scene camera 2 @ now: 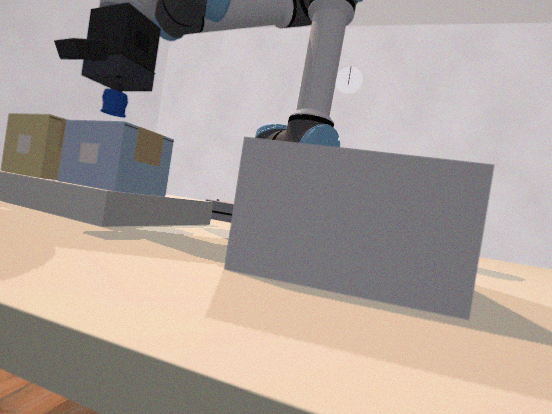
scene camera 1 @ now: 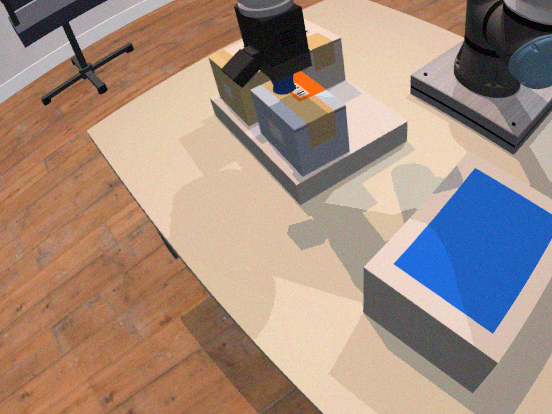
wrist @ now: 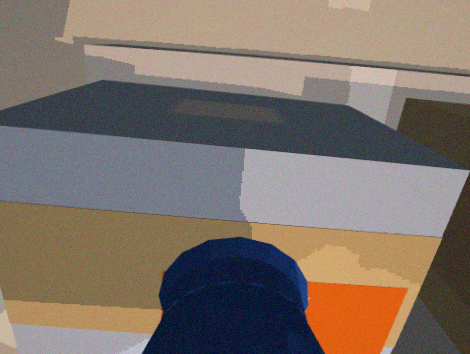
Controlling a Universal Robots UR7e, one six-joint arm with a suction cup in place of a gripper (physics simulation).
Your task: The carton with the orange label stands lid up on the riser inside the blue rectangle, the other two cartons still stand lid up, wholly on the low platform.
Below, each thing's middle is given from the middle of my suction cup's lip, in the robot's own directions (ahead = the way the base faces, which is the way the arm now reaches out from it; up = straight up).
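Carton with orange label (scene camera 2: 118,156): my suction cup 8 cm above it, 1 cm past it, 1 cm to the right of it. Counted from my suction cup: low platform (scene camera 2: 105,208), 15 cm below, 7 cm behind, 8 cm to the right; riser with blue rectangle (scene camera 2: 407,230), 12 cm below, 6 cm behind, 37 cm to the left.
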